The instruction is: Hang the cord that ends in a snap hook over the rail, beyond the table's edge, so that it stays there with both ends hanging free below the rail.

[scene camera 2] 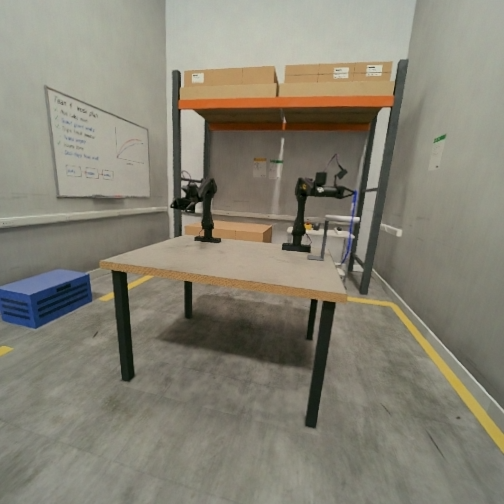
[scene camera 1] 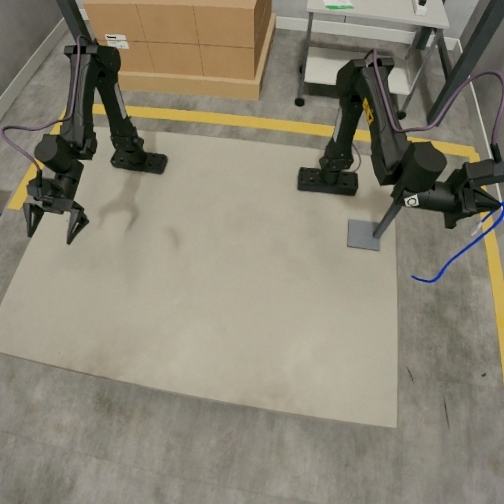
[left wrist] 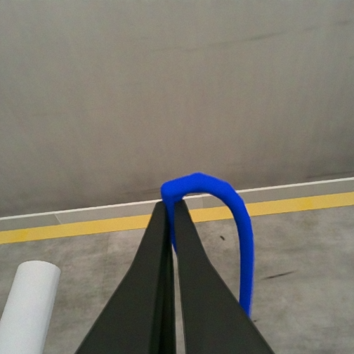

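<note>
A blue cord (scene camera 1: 462,252) (scene camera 2: 354,204) (left wrist: 245,250) hangs from my left gripper (scene camera 1: 501,204) (scene camera 2: 355,192) (left wrist: 172,209), which is shut on it beyond the table's right edge. In the left wrist view it bends over the fingertips; one strand drops on the right, another runs down behind the fingers. The snap hook cannot be made out. The white rail (scene camera 2: 340,219) (left wrist: 30,310) lies below the gripper, at the lower left of the left wrist view, apart from the right strand. Whether the other strand touches it is hidden. My right gripper (scene camera 1: 50,239) is open and empty at the left.
The rail's grey post (scene camera 1: 387,220) (scene camera 2: 324,240) rises from a flat base plate (scene camera 1: 362,235) near the right edge of the table (scene camera 1: 225,300) (scene camera 2: 225,265). Behind stand cardboard boxes (scene camera 1: 170,35) and a white cart (scene camera 1: 380,14). A wall (left wrist: 175,100) rises beyond the left gripper.
</note>
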